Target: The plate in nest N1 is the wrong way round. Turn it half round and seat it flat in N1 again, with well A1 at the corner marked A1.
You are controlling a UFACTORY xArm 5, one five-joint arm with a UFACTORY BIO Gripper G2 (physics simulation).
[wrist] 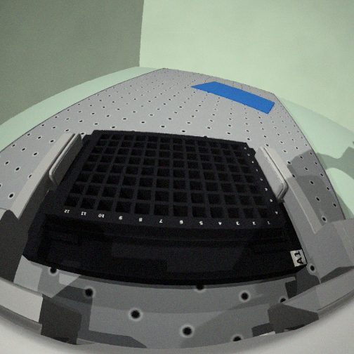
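Observation:
The black 96-well plate (165, 180) is at the middle of the wrist view, over nest N1 (160, 276). Its column numbers run from 12 at the left to 1 at the right along the near edge. The row letter A is at the near right corner, on the same side as the nest's white A1 label (298, 257). My gripper (170, 165) has one finger pad against each short end of the plate and is shut on it. A dark strip of the nest shows in front of the plate. The view does not show clearly whether the plate sits flat; the nest's far side is hidden.
A blue rectangle (235, 96) lies on the grey perforated deck (165, 115) at the far right. The deck's far edge and pale green walls (240, 40) are behind it. Shadows of the arm fall on the right side and near the front.

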